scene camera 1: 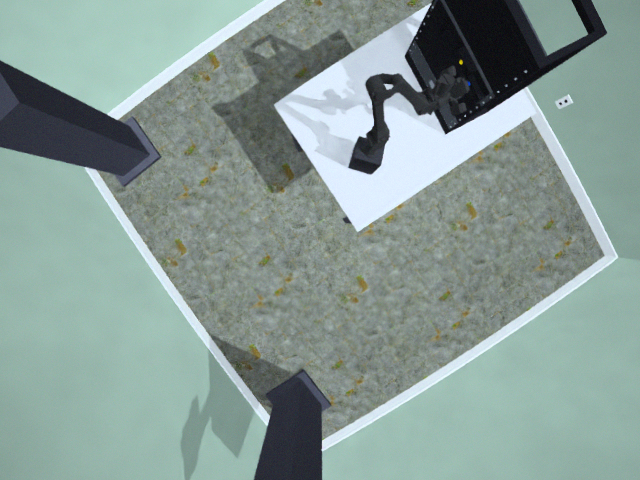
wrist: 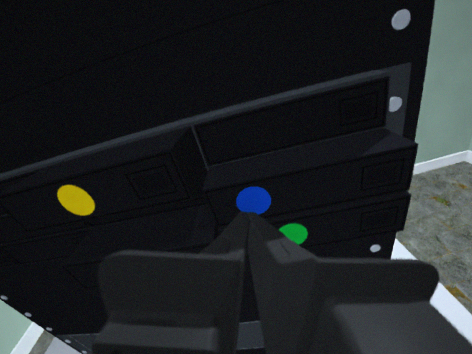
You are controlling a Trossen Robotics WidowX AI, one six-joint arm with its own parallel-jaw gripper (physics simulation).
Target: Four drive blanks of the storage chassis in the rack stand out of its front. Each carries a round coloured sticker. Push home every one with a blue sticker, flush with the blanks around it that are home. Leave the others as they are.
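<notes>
The storage chassis (wrist: pixel 400 82) sits in the black rack (wrist: pixel 412 47) (scene camera 1: pixel 478 109). In the wrist view, a blank with a yellow sticker (wrist: pixel 76 200) stands out at left. Right of it, a blank with a blue sticker (wrist: pixel 253 200) stands out below a recessed blank (wrist: pixel 295 122). Directly under that is a blank with a green sticker (wrist: pixel 295 233), partly covered by a finger. The yellow sticker (scene camera 1: pixel 461 62) and a blue one (scene camera 1: pixel 468 83) also show in the scene view. My gripper (wrist: pixel 246 219) (scene camera 1: pixel 465 88) is shut and empty, its tips overlapping the blue sticker's lower edge; contact cannot be told. The lower left blanks are partly hidden by my fingers.
The arm's base (scene camera 1: pixel 366 157) stands on the white table top (scene camera 1: pixel 408 160). The rack's open frame (scene camera 1: pixel 581 50) reaches toward the upper right. Two dark posts (scene camera 1: pixel 67 121) (scene camera 1: pixel 292 428) stand at the left and bottom of the scene view. A wall socket (scene camera 1: pixel 563 101) is right of the rack.
</notes>
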